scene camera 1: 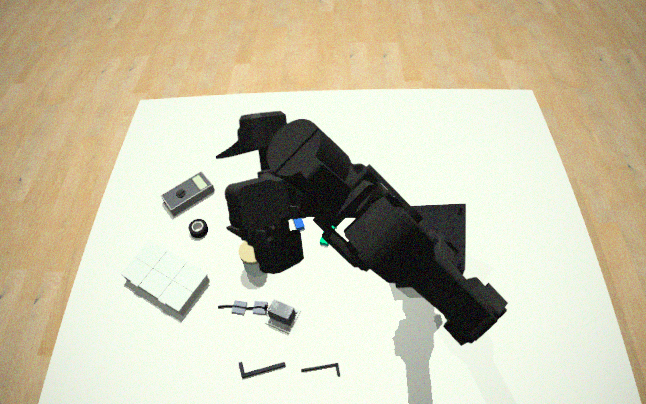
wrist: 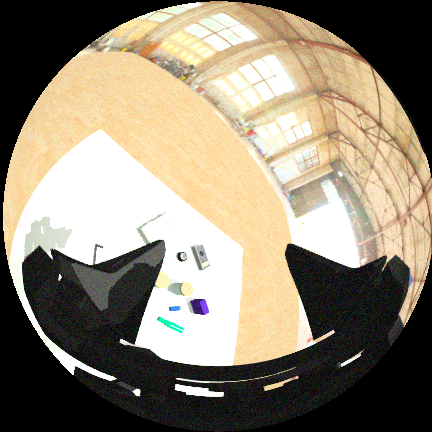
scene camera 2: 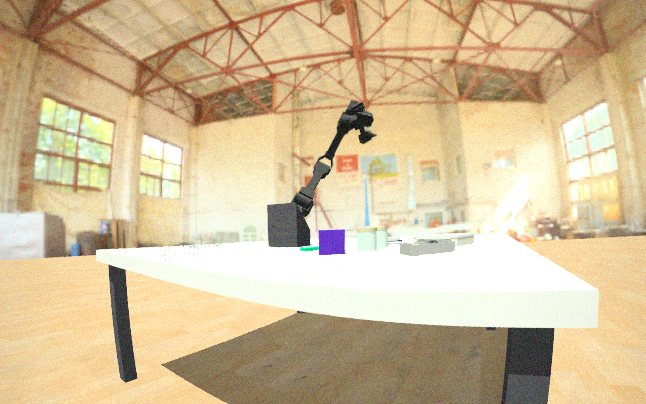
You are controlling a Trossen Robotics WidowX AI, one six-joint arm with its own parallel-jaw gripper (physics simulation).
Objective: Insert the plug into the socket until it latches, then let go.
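Places are measured from the arm's base along level axes (x ahead, y left, z up), in metres.
Pixels of known places: gripper, fingertip midpoint: (scene camera 1: 223, 192) (wrist: 227, 248) (scene camera 2: 374, 125); arm's base at its link origin: (scene camera 2: 292, 219).
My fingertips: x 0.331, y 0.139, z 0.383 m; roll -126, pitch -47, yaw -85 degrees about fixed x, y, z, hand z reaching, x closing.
For each thing: its top centre in the pictures, then the offset to it from my fingertips. "spot": a spot on its surface instead. Level surfaces: height alone.
- light grey block at its top centre: (scene camera 1: 278, 308) 0.014 m back, 0.042 m right, 0.449 m down
- thin black cable at a spot on its surface: (scene camera 1: 224, 306) spot: 0.116 m ahead, 0.067 m right, 0.489 m down
- table at its surface level: 0.493 m down
- multimeter at its top centre: (scene camera 2: 427, 241) (scene camera 1: 186, 189) (wrist: 203, 256) 0.248 m ahead, 0.393 m right, 0.463 m down
- tiled slab at its top centre: (scene camera 1: 162, 273) (scene camera 2: 442, 234) (wrist: 163, 228) 0.266 m ahead, 0.139 m right, 0.458 m down
- purple box at its top centre: (scene camera 2: 331, 229) (wrist: 204, 306) 0.017 m back, 0.408 m right, 0.425 m down
- blue piece at its top centre: (scene camera 1: 296, 216) (wrist: 176, 308) 0.046 m back, 0.302 m right, 0.481 m down
- green tool at its top centre: (wrist: 171, 325) 0.132 m back, 0.285 m right, 0.481 m down
- black ring at its top centre: (scene camera 1: 197, 226) (wrist: 183, 255) 0.204 m ahead, 0.280 m right, 0.474 m down
A light grey block (scene camera 1: 281, 311) on a small plate, which looks like the socket, is on the table at lower middle in scene view 1. A thin black cable (scene camera 1: 224, 306) runs left from it over two small grey pieces (scene camera 1: 239, 307) (scene camera 1: 260, 308); which part is the plug, and whether it touches the block, is too small to tell. My gripper (scene camera 1: 222, 193) (wrist: 227, 248) is wide open and empty, high above the table and farther back than the block. The block and cable do not show in the wrist view, where the left finger covers part of the table.
On the table (scene camera 1: 475, 150) are a multimeter (scene camera 1: 187, 193) (wrist: 201, 256), a tiled slab (scene camera 1: 165, 280), cylinders (wrist: 186, 288) (wrist: 161, 280), a purple box (scene camera 2: 332, 242) (wrist: 200, 306), a blue piece (scene camera 1: 298, 223) (wrist: 174, 308), a green tool (wrist: 170, 324), a black ring (scene camera 1: 192, 231) and hex keys (scene camera 1: 263, 370) (scene camera 1: 320, 369).
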